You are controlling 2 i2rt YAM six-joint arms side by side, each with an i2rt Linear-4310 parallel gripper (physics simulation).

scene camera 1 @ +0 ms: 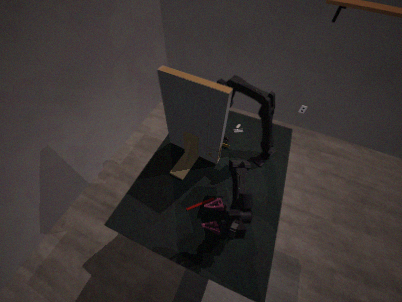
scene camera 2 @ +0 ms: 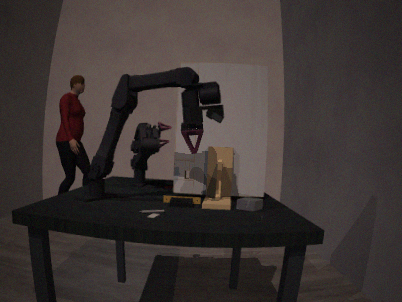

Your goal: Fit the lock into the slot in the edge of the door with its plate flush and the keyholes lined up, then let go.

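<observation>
The door stands upright as a tall pale panel. Near its free edge, a black part with a yellow bar lies on the table; it looks like the lock, but it is small and dim. A grey boxy part with a small dark upright opening shows at the door's lower left in scene camera 2; I cannot tell its exact relation to the door. My right gripper points down above this part, open and empty; the door hides it in scene camera 1. My left gripper is open and empty, away from the door.
A wooden support with a foot stands against the door. A grey block sits beside that foot. Small white pieces lie on the table. A red strip shows beside my left gripper.
</observation>
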